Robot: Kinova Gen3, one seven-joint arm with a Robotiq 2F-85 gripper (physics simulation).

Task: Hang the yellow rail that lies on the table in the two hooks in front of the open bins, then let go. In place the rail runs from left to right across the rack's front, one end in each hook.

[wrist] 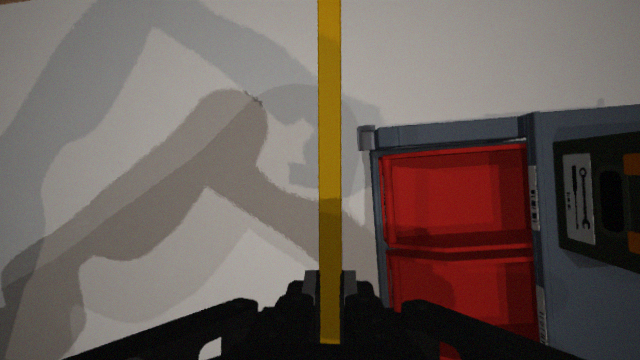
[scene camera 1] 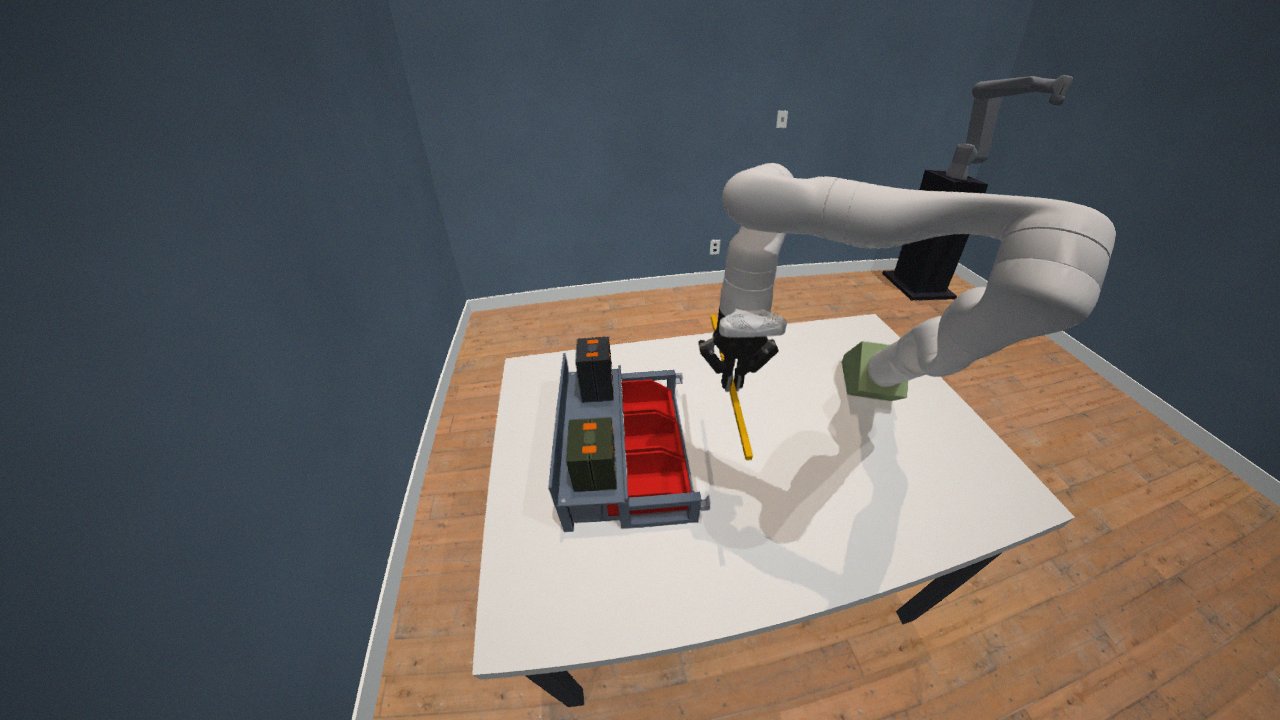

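Seen in the pictures: gripper, between the fingertips: point(wrist: 330, 291) point(scene camera 1: 731, 388); arm's base, origin of its link: point(scene camera 1: 884, 369).
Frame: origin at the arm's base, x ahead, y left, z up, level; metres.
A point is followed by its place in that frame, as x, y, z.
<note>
My gripper point(scene camera 1: 733, 383) @(0.475, 0.188, 0.159) point(wrist: 330, 291) @(0.475, 0.188, 0.159) is shut on the yellow rail point(scene camera 1: 742, 425) @(0.481, 0.282, 0.170) point(wrist: 330, 125) @(0.480, 0.263, 0.170) and holds it above the table, off to the open-bin side of the rack. The rail is about parallel to the rack's front in the scene view, apart from the rack. The rack point(scene camera 1: 588, 512) @(0.750, 0.243, -0.110) point(wrist: 450, 134) @(0.600, 0.270, -0.031) stands on the table with red bins point(scene camera 1: 657, 474) @(0.601, 0.162, -0.107) point(wrist: 445, 200) @(0.615, 0.198, -0.107) along its front. One hook point(scene camera 1: 704, 503) @(0.520, 0.273, -0.061) point(wrist: 366, 138) @(0.521, 0.275, -0.061) is at the near front corner and the other hook point(scene camera 1: 677, 377) @(0.523, -0.096, -0.058) at the far front corner. Both hooks hold no rail. The gripper hides part of the rail in the scene view.
A black case point(scene camera 1: 594, 371) @(0.719, 0.018, 0.077) and a dark green case point(scene camera 1: 591, 456) @(0.721, 0.248, 0.082) point(wrist: 600, 200) @(0.685, 0.206, 0.041) stand on the rack behind the bins. The arm's green base block point(scene camera 1: 863, 374) @(0.057, -0.003, -0.015) is on the right part of the white table point(scene camera 1: 608, 608) @(0.714, 0.441, -0.116). Arm shadows fall across the table.
</note>
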